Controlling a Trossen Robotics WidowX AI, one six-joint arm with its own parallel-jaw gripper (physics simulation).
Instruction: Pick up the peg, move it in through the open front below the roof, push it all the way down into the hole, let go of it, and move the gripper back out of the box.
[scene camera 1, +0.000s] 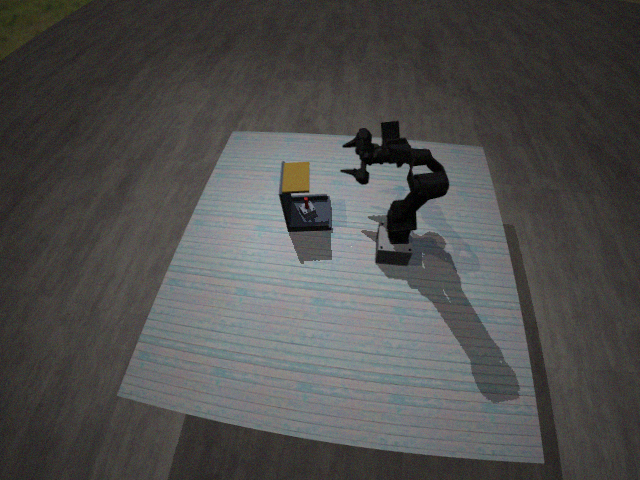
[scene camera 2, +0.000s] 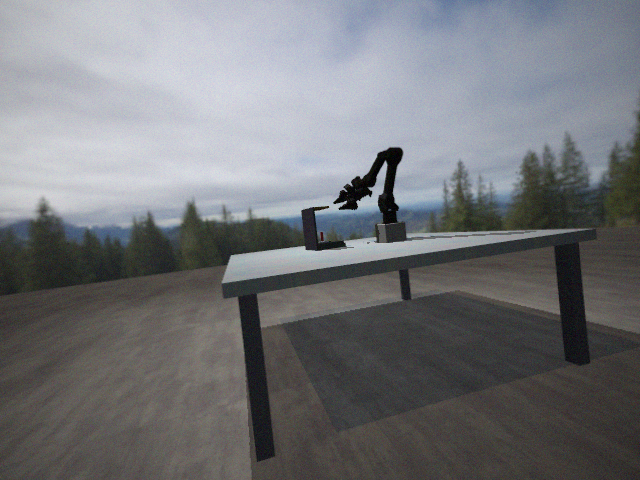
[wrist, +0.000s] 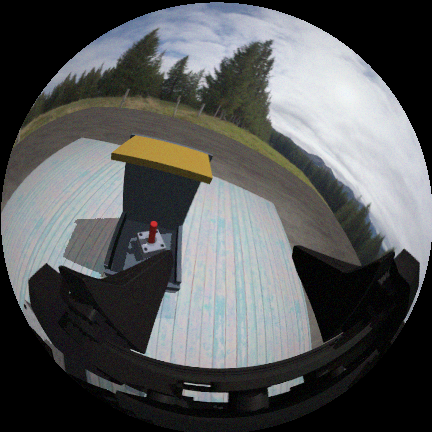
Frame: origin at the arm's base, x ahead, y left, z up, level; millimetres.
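Seen in the pictures: gripper, fingertip midpoint: (scene camera 1: 341, 158) (scene camera 2: 336, 206) (wrist: 234, 255); arm's base, origin of the base link: (scene camera 1: 398, 235) (scene camera 2: 390, 222).
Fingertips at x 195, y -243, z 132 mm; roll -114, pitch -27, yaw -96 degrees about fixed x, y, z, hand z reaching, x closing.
Offsets run from my fingertips to a thing's top centre.
The red peg @[dx +137, dy +67, dz -140 mm] (scene camera 1: 306, 203) (scene camera 2: 322, 236) (wrist: 153, 233) stands upright in the hole of the light grey block @[dx +137, dy +67, dz -190 mm] (scene camera 1: 308, 210) (wrist: 151, 246) on the box floor. How deep it sits cannot be told. The box has a dark back wall (scene camera 2: 309, 229) (wrist: 159, 192), low side walls and a yellow roof @[dx +129, dy +77, dz -7 mm] (scene camera 1: 296, 176) (scene camera 2: 320, 207) (wrist: 162, 156) over its rear part. My gripper (scene camera 1: 342, 158) (scene camera 2: 337, 204) (wrist: 234, 255) is open and empty. It is outside the box, in front of the open side and well above the table. In the wrist view its left finger overlaps the box's near part.
The arm's grey base (scene camera 1: 393, 249) (scene camera 2: 391, 232) stands on the table (scene camera 1: 330, 335) (scene camera 2: 310, 273), to the right of the box in both scene views. The box's low side wall (wrist: 178, 257) runs forward from the back wall. Shadows of the arm and box fall on the table.
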